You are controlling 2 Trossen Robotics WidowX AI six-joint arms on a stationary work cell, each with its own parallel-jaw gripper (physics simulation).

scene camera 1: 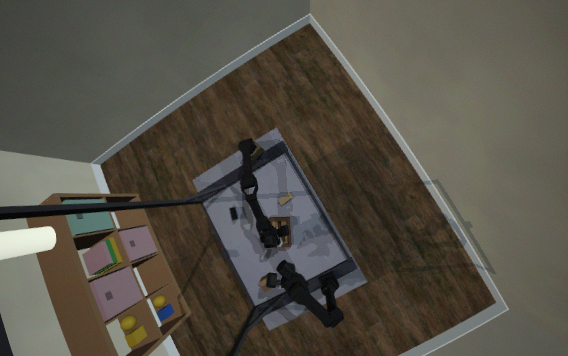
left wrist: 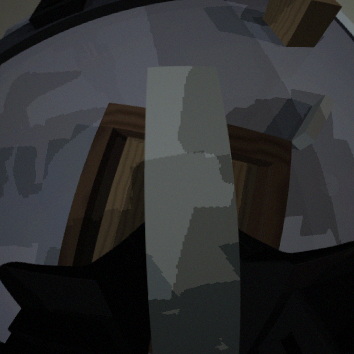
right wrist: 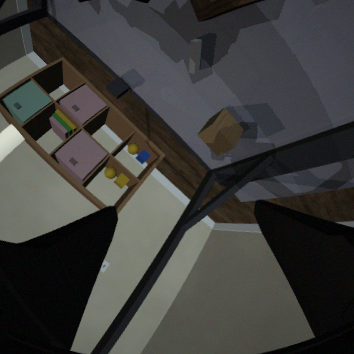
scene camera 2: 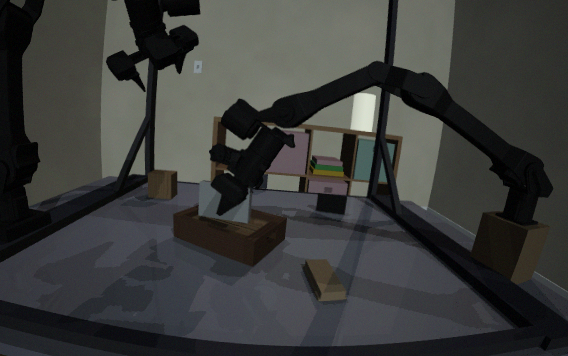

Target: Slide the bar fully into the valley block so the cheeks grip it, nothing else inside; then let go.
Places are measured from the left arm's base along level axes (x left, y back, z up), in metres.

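Where they show: left gripper, between the fingertips: (scene camera 1: 278, 237) (scene camera 2: 220, 213); right gripper, between the fingertips: (scene camera 1: 276, 283) (right wrist: 185, 210) (scene camera 2: 161, 81); left arm's base, origin of its link: (scene camera 1: 250, 147) (scene camera 2: 516, 219); right arm's base, origin of its link: (scene camera 1: 329, 282) (scene camera 2: 12, 217).
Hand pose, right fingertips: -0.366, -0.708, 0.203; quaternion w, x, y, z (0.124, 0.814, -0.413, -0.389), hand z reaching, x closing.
Things, the pixels of their top centre, and the offset from my right fingertips, as dx, dy, dz.
- valley block, centre of its top: (left wrist: 161, 262) (scene camera 2: 230, 216) (scene camera 1: 279, 232) +0.115, +0.168, -0.274
- pale grey flat bar, centre of its top: (left wrist: 183, 265) (scene camera 2: 225, 184) +0.094, +0.157, -0.210
- small pale grey piece, centre of its top: (left wrist: 321, 114) (right wrist: 192, 57) -0.078, +0.126, -0.300
- wooden cube, centre of its top: (right wrist: 214, 140) (scene camera 2: 162, 172) (scene camera 1: 265, 285) -0.183, -0.023, -0.250
- flat wooden piece, centre of its top: (scene camera 2: 324, 274) (scene camera 1: 285, 198) +0.294, +0.308, -0.309
- black box, centre of its top: (scene camera 2: 332, 195) (scene camera 1: 232, 214) -0.049, +0.481, -0.274
The valley block (scene camera 1: 289, 235) (scene camera 2: 215, 240) (left wrist: 260, 142) (right wrist: 220, 10) is an open brown wooden box with lighter wood inside. The pale grey flat bar (scene camera 2: 204, 200) (left wrist: 192, 175) stands upright across its opening. Its lower edge is near rim level in scene camera 2; whether it touches the cheeks cannot be told. My left gripper (scene camera 1: 276, 235) (scene camera 2: 222, 207) (left wrist: 181, 215) is shut on the bar, above the block, and hides part of it. My right gripper (scene camera 1: 277, 274) (scene camera 2: 162, 81) (right wrist: 185, 210) is open and empty, high and away from the block.
A small pale grey piece (left wrist: 314, 122) (right wrist: 195, 56) lies outside the block. A wooden cube (scene camera 2: 162, 184) (left wrist: 302, 22) (right wrist: 221, 132) stands farther off. A flat wooden piece (scene camera 1: 285, 199) (scene camera 2: 325, 280) and a black box (scene camera 1: 233, 213) (scene camera 2: 331, 203) are on the table.
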